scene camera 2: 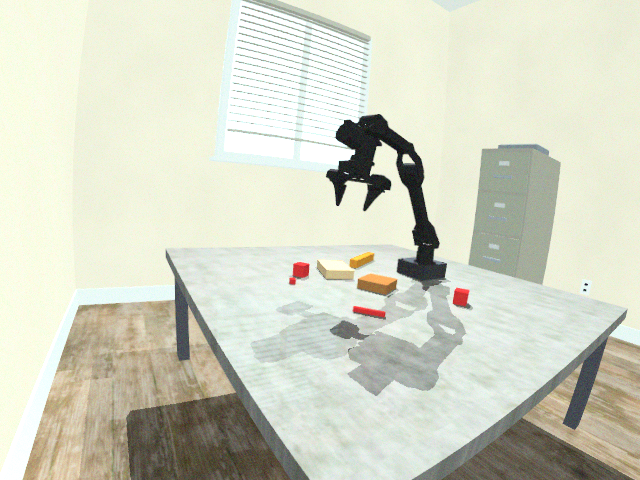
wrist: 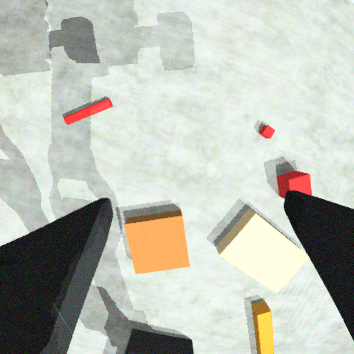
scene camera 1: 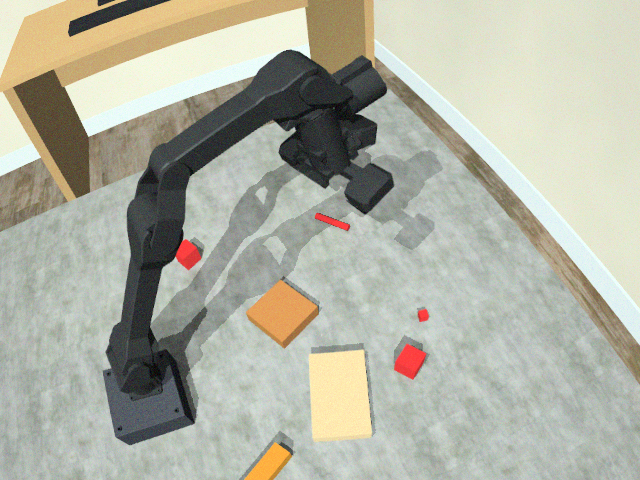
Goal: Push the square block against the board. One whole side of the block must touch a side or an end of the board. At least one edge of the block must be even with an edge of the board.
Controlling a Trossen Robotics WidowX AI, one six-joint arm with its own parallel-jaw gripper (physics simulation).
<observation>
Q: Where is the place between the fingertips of my gripper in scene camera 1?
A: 346, 199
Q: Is my gripper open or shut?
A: Open.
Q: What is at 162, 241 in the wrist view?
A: A square block.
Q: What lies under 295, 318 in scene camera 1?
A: A square block.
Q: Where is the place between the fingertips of my gripper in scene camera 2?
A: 350, 208
</observation>
